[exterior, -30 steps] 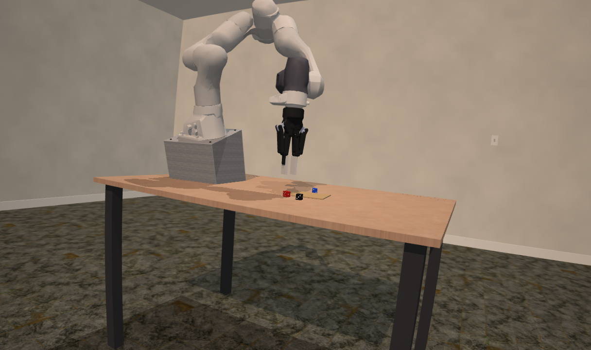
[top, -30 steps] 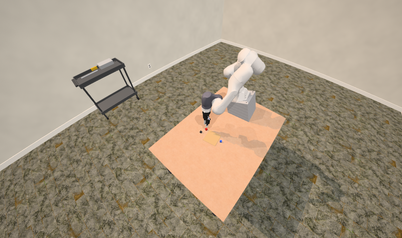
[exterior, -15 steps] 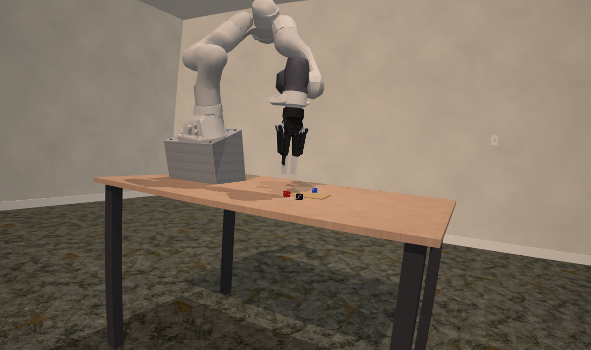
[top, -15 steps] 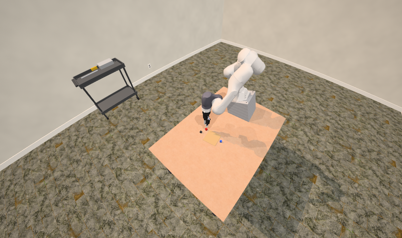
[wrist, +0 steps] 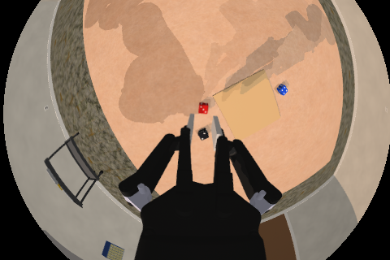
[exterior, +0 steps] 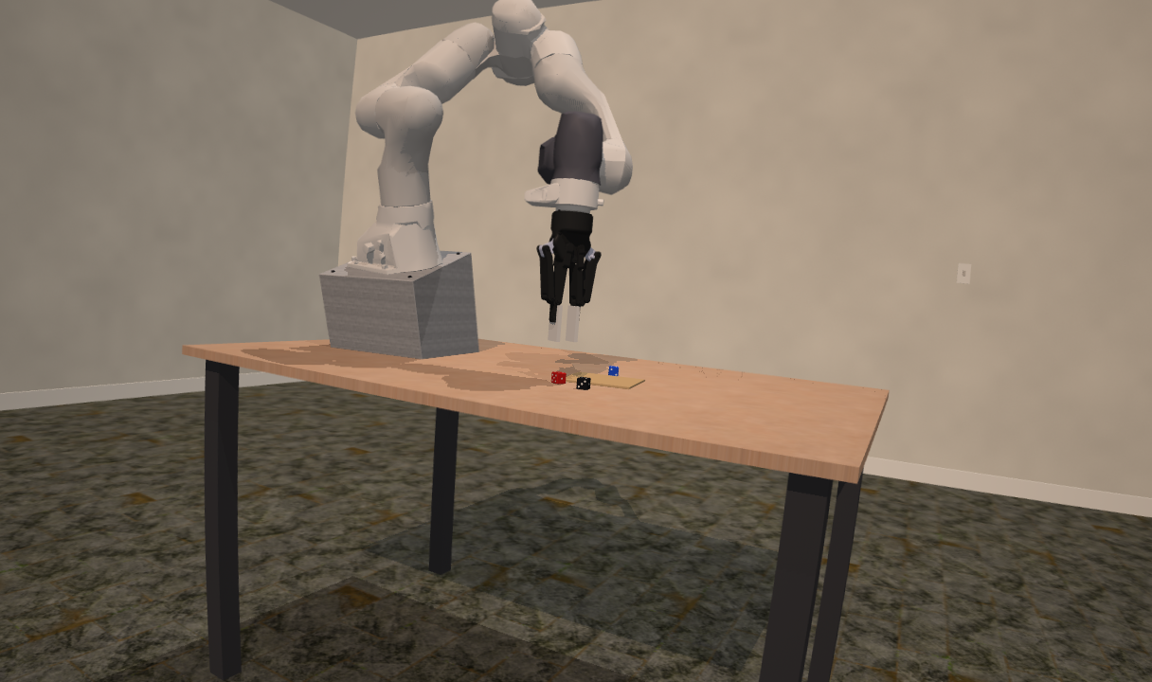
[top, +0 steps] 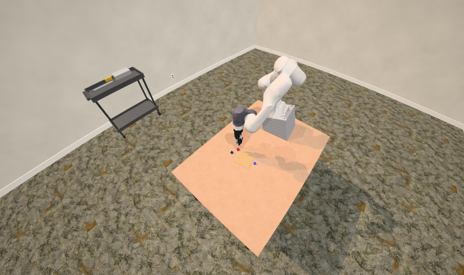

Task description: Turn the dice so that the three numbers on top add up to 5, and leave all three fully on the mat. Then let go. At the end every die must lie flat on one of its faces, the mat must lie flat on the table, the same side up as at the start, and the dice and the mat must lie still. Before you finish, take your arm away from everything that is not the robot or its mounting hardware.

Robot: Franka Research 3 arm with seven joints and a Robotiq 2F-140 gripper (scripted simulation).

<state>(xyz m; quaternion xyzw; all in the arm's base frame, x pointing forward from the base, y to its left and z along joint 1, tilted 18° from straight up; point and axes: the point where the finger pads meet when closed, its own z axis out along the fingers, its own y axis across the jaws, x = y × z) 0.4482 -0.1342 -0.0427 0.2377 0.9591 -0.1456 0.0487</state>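
Right now the red die is 10 cm below my hand. Round my hand: blue die: 21 cm to the left, 10 cm below, 2 cm ahead; black die: 10 cm below, 6 cm ahead, 2 cm to the right; tan mat: 11 cm to the left, 11 cm below, 4 cm ahead.
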